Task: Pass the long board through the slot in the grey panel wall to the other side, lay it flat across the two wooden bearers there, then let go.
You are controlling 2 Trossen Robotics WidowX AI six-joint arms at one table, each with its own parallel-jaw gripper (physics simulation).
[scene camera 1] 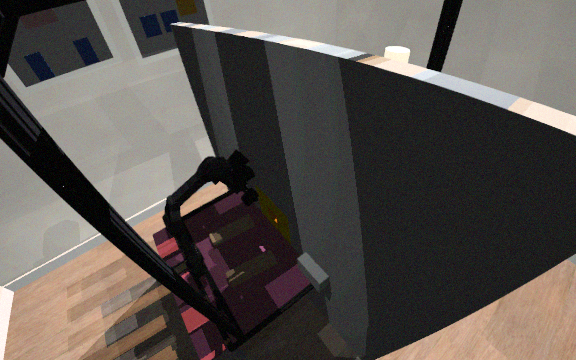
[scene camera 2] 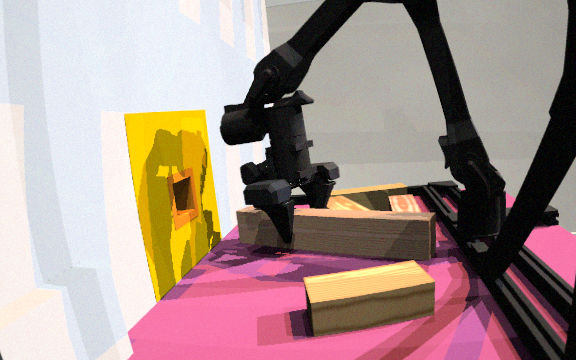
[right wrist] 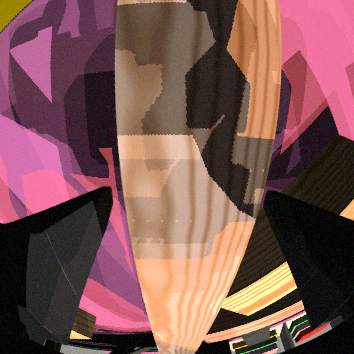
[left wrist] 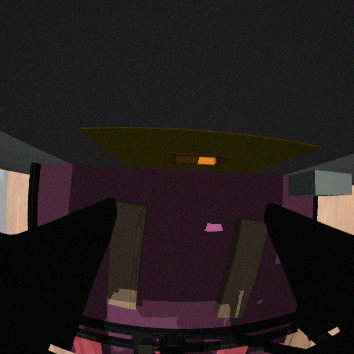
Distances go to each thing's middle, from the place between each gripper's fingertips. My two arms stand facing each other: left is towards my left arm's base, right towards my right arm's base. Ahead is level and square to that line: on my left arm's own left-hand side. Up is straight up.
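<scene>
The orange slot [scene camera 2: 181,185] has my left gripper 3 cm beyond it, 19 cm above it and 9 cm to the left of it. As for the grey block [scene camera 2: 80,306], that's 35 cm behind my left hand, 25 cm below it and 8 cm to the right of it.
Counted from my right hand, the orange slot is 18 cm to the left, 9 cm behind and 9 cm above, and the grey block is 19 cm to the left, 41 cm behind and 3 cm above.
</scene>
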